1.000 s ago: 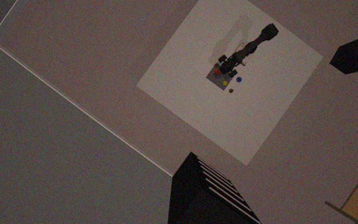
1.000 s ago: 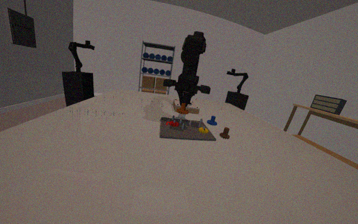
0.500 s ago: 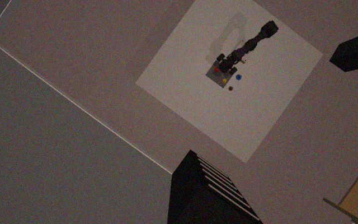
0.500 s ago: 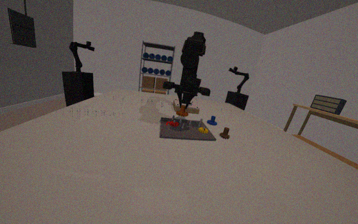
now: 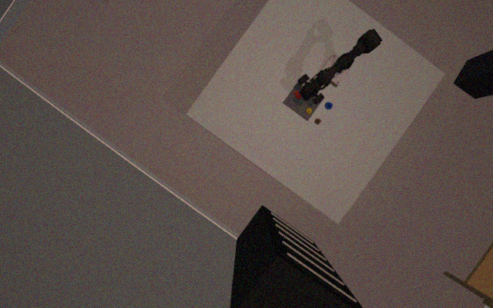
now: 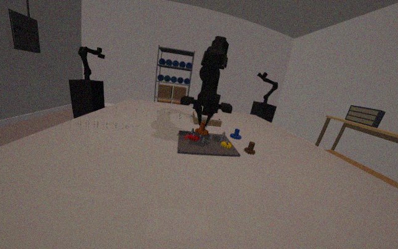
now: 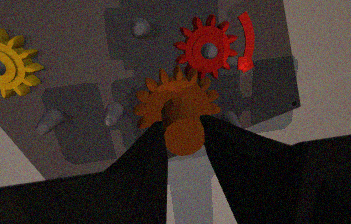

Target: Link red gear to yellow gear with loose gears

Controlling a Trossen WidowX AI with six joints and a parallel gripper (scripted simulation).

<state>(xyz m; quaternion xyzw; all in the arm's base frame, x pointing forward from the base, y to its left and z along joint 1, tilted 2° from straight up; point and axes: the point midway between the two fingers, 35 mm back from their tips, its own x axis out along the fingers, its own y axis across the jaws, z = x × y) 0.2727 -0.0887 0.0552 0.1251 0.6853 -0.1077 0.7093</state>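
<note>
Right now my gripper tip is 40 mm above the red gear, 30 mm to the left of it and 20 mm short of it. Round my gripper tip: orange gear 10 mm below; then blue gear 180 mm to the left, 40 mm below, 40 mm behind; then yellow gear 80 mm to the left, 70 mm ahead, 40 mm below.
</note>
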